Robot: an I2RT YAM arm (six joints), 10 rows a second.
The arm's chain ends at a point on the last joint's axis. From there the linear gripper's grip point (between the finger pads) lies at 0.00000 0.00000 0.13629 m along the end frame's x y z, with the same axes.
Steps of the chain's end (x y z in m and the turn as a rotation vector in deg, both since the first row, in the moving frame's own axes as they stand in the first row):
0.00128 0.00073 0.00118 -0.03 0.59 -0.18
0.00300 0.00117 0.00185 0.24 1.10 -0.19
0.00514 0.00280 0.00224 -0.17 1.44 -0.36
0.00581 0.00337 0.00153 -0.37 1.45 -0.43
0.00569 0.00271 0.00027 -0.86 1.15 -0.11
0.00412 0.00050 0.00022 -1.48 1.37 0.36
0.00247 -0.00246 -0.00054 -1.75 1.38 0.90
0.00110 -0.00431 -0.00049 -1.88 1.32 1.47
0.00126 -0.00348 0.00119 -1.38 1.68 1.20
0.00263 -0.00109 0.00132 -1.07 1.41 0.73
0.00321 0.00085 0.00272 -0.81 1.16 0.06
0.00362 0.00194 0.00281 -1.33 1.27 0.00
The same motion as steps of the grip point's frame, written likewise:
0.00268 0.00080 0.00117 -0.03 0.59 -0.18
0.00562 0.00059 0.00182 0.24 1.10 -0.19
0.00857 0.00319 0.00220 -0.17 1.44 -0.36
0.00926 0.00424 0.00148 -0.37 1.45 -0.43
0.00843 0.00475 0.00023 -0.86 1.15 -0.11
0.00737 0.00403 0.00014 -1.48 1.37 0.36
0.00572 0.00173 -0.00064 -1.75 1.38 0.90
0.00418 0.00020 -0.00060 -1.88 1.32 1.47
0.00522 -0.00016 0.00109 -1.38 1.68 1.20
0.00597 0.00148 0.00125 -1.07 1.41 0.73
0.00597 0.00278 0.00268 -0.81 1.16 0.06
0.00664 0.00510 0.00274 -1.33 1.27 0.00

